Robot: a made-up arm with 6 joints.
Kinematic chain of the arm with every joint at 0, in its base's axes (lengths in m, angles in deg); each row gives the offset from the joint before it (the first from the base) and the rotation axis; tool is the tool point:
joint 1: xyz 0 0 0.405 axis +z
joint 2: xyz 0 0 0 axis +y
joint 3: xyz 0 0 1.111 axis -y
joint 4: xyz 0 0 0 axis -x
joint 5: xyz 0.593 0 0 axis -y
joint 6: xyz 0 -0.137 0 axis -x
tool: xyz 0 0 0
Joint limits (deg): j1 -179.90..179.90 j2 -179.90..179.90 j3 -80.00..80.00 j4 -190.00..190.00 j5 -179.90..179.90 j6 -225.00..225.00
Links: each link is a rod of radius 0.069 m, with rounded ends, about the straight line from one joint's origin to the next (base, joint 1, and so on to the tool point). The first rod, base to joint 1, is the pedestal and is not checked.
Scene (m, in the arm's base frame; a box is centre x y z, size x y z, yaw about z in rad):
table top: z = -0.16
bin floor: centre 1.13 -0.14 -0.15 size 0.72 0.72 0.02 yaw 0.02
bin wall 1: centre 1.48 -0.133 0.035 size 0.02 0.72 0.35 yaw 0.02
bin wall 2: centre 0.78 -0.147 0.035 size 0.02 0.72 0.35 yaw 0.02
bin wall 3: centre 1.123 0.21 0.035 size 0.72 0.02 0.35 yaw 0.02
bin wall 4: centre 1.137 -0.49 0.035 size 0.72 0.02 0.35 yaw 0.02
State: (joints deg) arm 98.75 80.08 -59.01 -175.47 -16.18 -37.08
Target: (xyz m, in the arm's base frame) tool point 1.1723 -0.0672 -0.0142
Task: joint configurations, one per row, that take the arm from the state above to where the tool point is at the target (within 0.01 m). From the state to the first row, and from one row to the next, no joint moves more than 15 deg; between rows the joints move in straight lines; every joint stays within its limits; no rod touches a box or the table.
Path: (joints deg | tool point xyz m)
1: 84.31 73.06 -49.59 -174.25 -21.20 -35.74 | -0.0631 0.7412 0.2368
2: 69.87 66.03 -40.16 -173.03 -26.22 -34.40 | 0.1593 0.8297 0.2915
3: 55.44 59.01 -30.74 -171.81 -31.24 -33.06 | 0.4190 0.8473 0.3840
4: 41.00 51.98 -21.31 -170.59 -36.26 -31.71 | 0.6844 0.7740 0.5149
5: 28.27 53.57 -18.92 -175.01 -31.24 -33.06 | 0.8698 0.6227 0.4956
6: 15.54 55.17 -16.52 -179.43 -26.22 -34.40 | 1.0202 0.4259 0.4761
7: 2.82 56.76 -14.12 -183.86 -21.20 -35.74 | 1.1241 0.1922 0.4567
8: -9.91 58.35 -11.73 -188.28 -16.18 -37.08 | 1.1723 -0.0672 0.4372
9: -9.89 69.77 -8.10 -189.14 -16.18 -37.08 | 1.1939 -0.0709 0.2140
10: -9.88 81.18 -4.48 -190.00 -16.18 -37.08 | 1.1723 -0.0672 -0.0141

